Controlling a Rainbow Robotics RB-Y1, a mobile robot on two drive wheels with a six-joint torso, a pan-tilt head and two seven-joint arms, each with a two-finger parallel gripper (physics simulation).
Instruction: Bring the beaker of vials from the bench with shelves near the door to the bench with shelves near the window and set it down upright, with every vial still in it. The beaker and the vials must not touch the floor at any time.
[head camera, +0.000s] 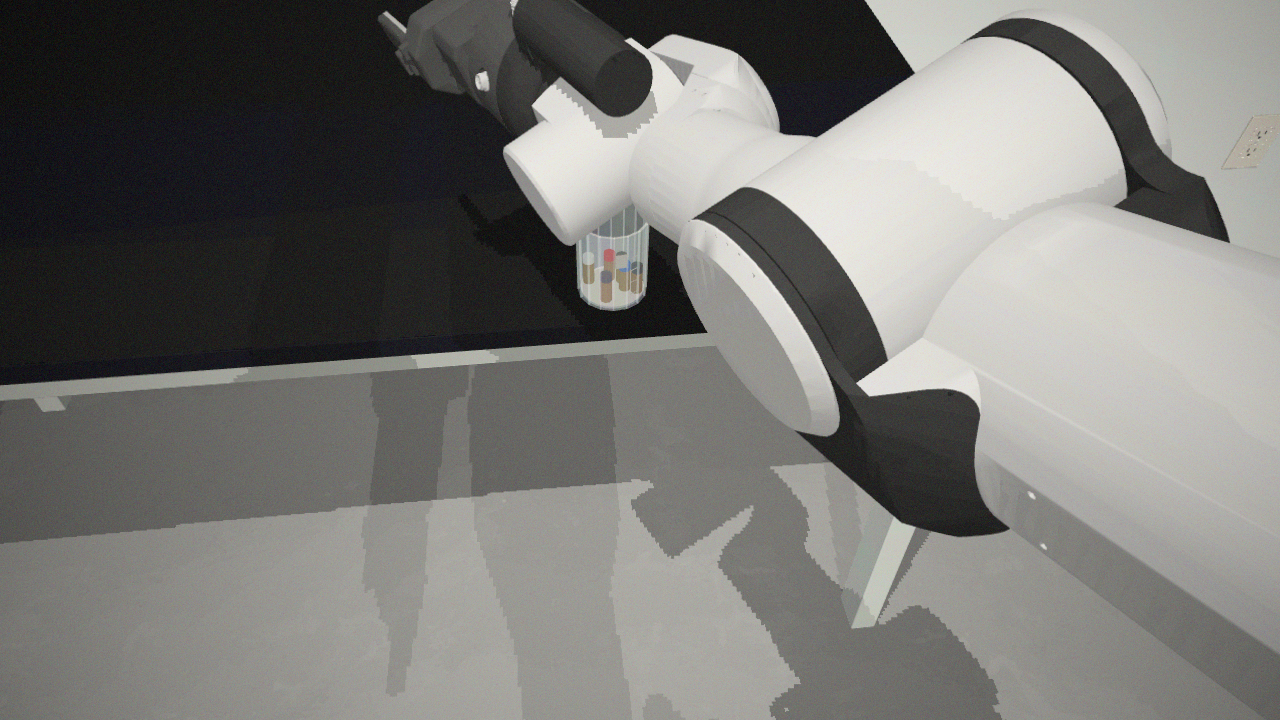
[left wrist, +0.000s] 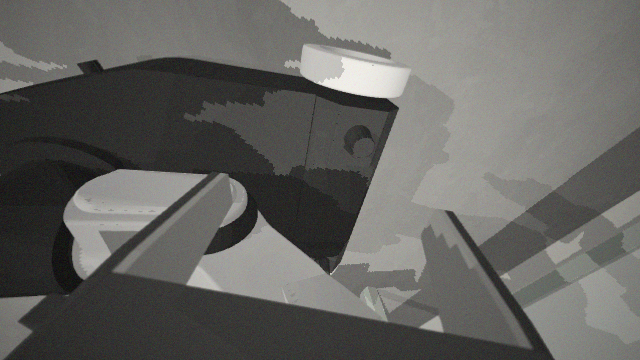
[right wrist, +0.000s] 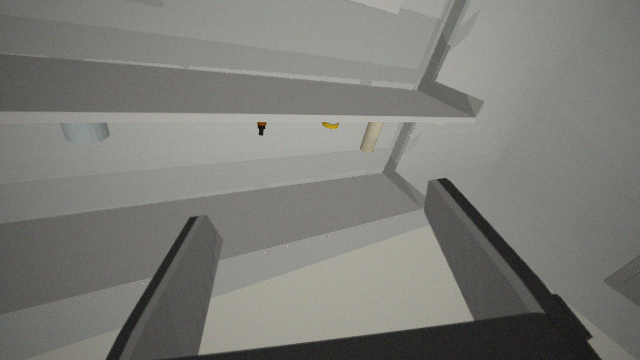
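The beaker (head camera: 612, 282) stands upright on the black bench top (head camera: 223, 286), near its front edge, in the head view. Several small vials with red, white, dark and blue caps are inside it. My right arm hides part of its rim. My right gripper (head camera: 393, 34) (right wrist: 318, 211) is open and empty. In the head view it is up and left of the beaker, with my forearm passing above the beaker. In the right wrist view it faces shelves, and the beaker does not show there. My left gripper (left wrist: 327, 205) is open and empty, over the floor beside my base.
An upper shelf (right wrist: 200, 95) and a lower shelf (right wrist: 300, 205) cross the right wrist view. A bluish container (right wrist: 86, 132), a tan cylinder (right wrist: 370, 137) and small yellow and orange-black items show between them. A light bench leg (head camera: 881, 573) stands below my arm. My dark base (left wrist: 280, 135) fills much of the left wrist view.
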